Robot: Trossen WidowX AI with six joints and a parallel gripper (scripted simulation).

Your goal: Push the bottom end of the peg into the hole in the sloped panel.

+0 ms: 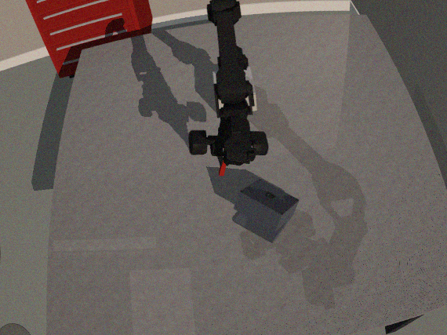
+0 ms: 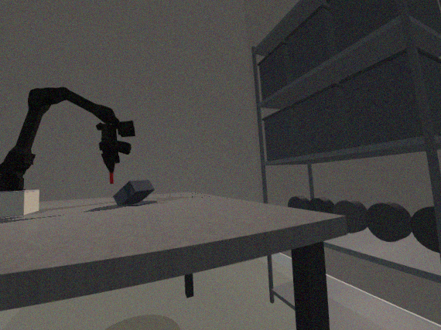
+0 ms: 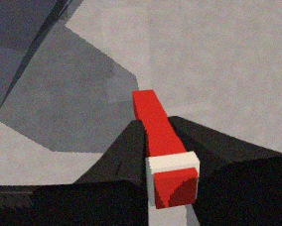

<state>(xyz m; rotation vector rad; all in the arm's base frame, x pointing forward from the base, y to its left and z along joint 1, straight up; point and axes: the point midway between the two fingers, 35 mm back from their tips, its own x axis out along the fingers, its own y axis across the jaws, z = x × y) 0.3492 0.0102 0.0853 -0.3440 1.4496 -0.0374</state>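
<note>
Right now the sloped panel is 11 cm to the left of my gripper tip, 9 cm below it and 7 cm ahead of it. From my gripper tip the other things lie so: red square peg: 2 cm above.
</note>
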